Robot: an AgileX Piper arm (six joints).
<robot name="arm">
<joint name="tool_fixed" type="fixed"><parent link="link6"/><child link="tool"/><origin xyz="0 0 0" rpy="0 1.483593 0"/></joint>
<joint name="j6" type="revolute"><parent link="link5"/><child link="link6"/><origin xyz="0.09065 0 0.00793" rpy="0 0 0"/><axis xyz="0.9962 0 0.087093"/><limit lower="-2.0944" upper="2.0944"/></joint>
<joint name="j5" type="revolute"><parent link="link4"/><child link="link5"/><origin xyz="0 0 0" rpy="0 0 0"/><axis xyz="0 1 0"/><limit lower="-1.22" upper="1.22"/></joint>
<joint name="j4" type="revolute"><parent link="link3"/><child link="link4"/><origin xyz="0.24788 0 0.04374" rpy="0 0 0"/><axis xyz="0.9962 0 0.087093"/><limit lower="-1.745" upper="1.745"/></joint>
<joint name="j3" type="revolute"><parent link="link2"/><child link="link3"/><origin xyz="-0.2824 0 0.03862" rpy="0 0 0"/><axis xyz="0 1 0"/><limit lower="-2.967" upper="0"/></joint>
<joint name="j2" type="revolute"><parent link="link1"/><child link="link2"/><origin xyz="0 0 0" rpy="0 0 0"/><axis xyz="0 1 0"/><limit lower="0" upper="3.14"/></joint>
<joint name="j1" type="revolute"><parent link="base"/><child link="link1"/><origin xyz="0 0 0.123" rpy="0 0 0"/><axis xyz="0 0 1"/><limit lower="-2.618" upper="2.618"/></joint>
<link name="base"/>
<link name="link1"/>
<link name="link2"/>
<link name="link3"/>
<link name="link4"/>
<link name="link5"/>
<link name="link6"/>
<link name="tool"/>
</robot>
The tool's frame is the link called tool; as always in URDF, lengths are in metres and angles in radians.
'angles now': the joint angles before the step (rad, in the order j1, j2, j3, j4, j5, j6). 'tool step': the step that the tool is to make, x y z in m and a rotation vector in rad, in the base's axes. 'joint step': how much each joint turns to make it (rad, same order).
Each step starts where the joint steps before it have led.
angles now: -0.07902 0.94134 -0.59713 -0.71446 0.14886 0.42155
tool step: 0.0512 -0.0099 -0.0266 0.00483 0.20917 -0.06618
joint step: -0.00027 0.26456 -0.11462 -0.03843 0.08806 0.04969
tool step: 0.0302 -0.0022 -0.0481 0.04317 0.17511 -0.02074
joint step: 0.00010 0.20948 -0.02461 0.00290 -0.00207 0.03358
